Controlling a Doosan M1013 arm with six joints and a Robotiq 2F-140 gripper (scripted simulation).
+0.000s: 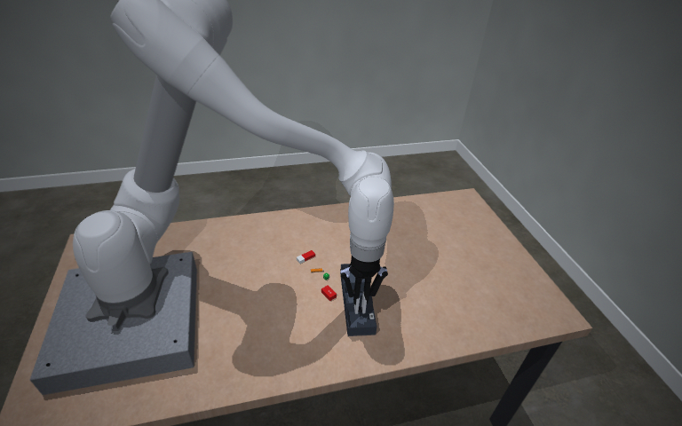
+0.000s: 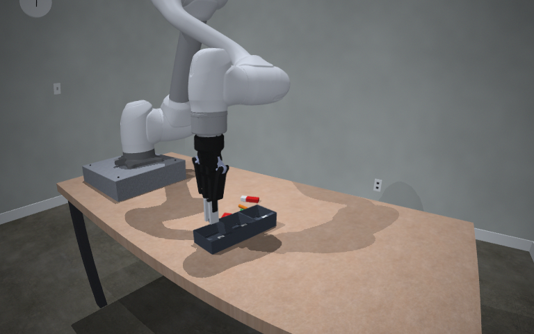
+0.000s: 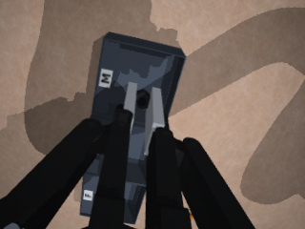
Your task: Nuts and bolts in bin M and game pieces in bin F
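Right now my hand is 9 cm past the green die, 19 cm to the right of it and 9 cm above it. The rest, counted from my hand: black nut (3 cm below); then red block (9 cm behind, 13 cm to the left, 9 cm below); then dark three-compartment bin (1 cm ahead, 8 cm to the left, 8 cm below).
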